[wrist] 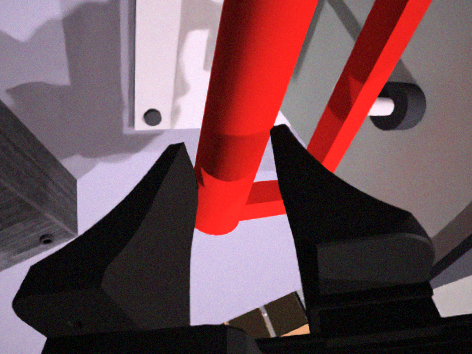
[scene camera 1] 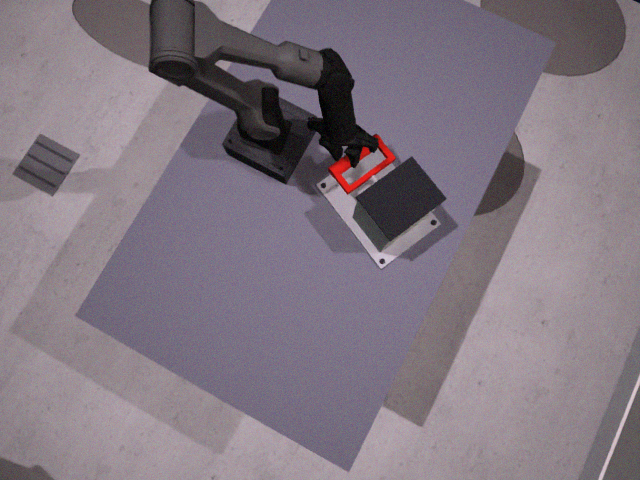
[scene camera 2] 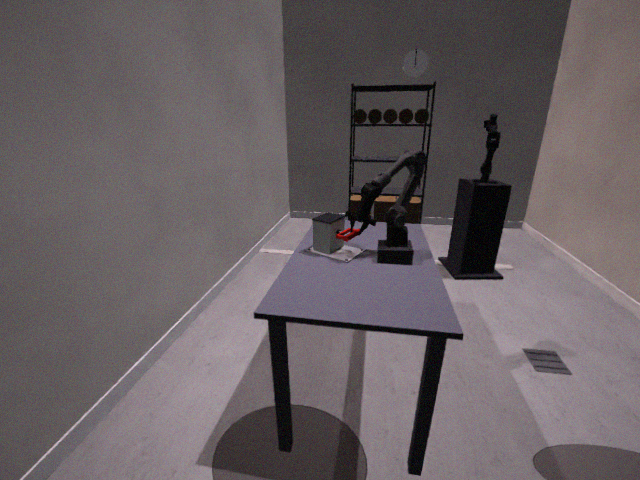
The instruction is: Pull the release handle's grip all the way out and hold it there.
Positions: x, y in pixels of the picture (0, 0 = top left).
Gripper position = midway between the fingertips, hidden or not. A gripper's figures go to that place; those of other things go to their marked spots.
Scene:
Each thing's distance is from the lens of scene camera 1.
my gripper (scene camera 1: 347, 160): 96 cm
white base plate (scene camera 1: 343, 204): 104 cm

